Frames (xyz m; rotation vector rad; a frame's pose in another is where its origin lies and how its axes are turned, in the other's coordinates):
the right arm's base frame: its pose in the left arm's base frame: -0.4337 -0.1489 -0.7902 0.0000 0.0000 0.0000
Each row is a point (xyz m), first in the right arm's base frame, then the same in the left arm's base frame.
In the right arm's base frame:
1: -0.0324 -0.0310 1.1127
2: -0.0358 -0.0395 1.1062
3: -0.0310 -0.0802 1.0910
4: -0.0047 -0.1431 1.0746
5: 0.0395 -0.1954 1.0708
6: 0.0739 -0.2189 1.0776
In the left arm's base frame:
1: -0.4661 -0.1799 0.3225
2: -0.4695 -0.1884 0.3160
3: -0.4647 -0.2291 0.3008
4: -0.4384 -0.2920 0.2844
5: -0.3942 -0.3443 0.2806
6: -0.3598 -0.3678 0.2874

